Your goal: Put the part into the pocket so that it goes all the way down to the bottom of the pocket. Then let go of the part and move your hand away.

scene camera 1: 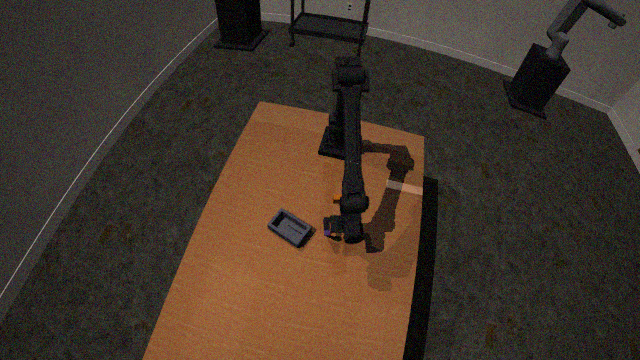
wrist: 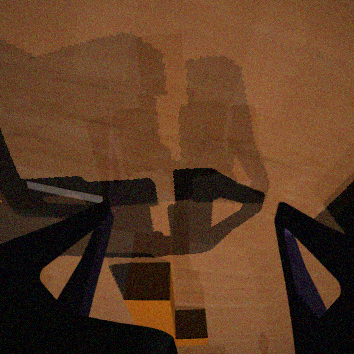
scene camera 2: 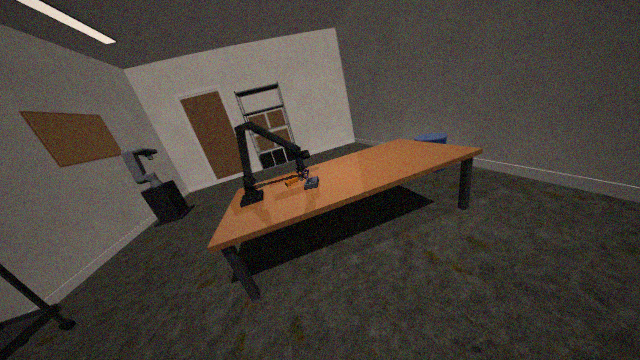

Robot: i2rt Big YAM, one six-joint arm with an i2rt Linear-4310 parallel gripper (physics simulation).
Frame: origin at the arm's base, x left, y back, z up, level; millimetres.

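Seen in the pictures: gripper, fingertip midpoint: (scene camera 1: 338, 234) (wrist: 191, 210) (scene camera 2: 304, 178); arm's base, link origin: (scene camera 1: 339, 141) (scene camera 2: 252, 196).
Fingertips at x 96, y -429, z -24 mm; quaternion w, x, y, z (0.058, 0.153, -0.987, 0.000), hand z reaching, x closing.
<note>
Pixels of each thing's top centre, then the offset from my fingertips to it. Level surfaces: height alone.
- orange part, top centre: (wrist: 173, 328) (scene camera 1: 341, 206) (scene camera 2: 291, 179) dy +108, dx -15, dz +25 mm
- dark grey block with the rectangular pocket, top centre: (scene camera 1: 289, 225) (scene camera 2: 311, 180) dy -29, dx -183, dz +31 mm
- wooden table, surface height: dz -5 mm
The orange part (scene camera 1: 337, 199) (scene camera 2: 291, 183) (wrist: 150, 312) lies on the table, outside the pocket. In the wrist view it is partly shadowed and its lower left is hidden by the gripper's body. The dark grey block with the rectangular pocket (scene camera 1: 283, 237) (scene camera 2: 311, 183) lies beside the gripper, and its pocket looks empty in scene camera 1. My gripper (scene camera 1: 334, 230) (scene camera 2: 305, 175) (wrist: 191, 210) is open and empty, low over the table. In the wrist view the part shows at the lower edge, nearer the left finger. The pocket block does not show clearly there.
The wooden table (scene camera 1: 225, 280) (scene camera 2: 390, 167) carries the arm's base (scene camera 1: 331, 144) (scene camera 2: 251, 196). A thin pale strip (scene camera 1: 405, 187) (wrist: 65, 191) lies near the table's right side in scene camera 1. The arm's shadows fall across the table around the fingers.
</note>
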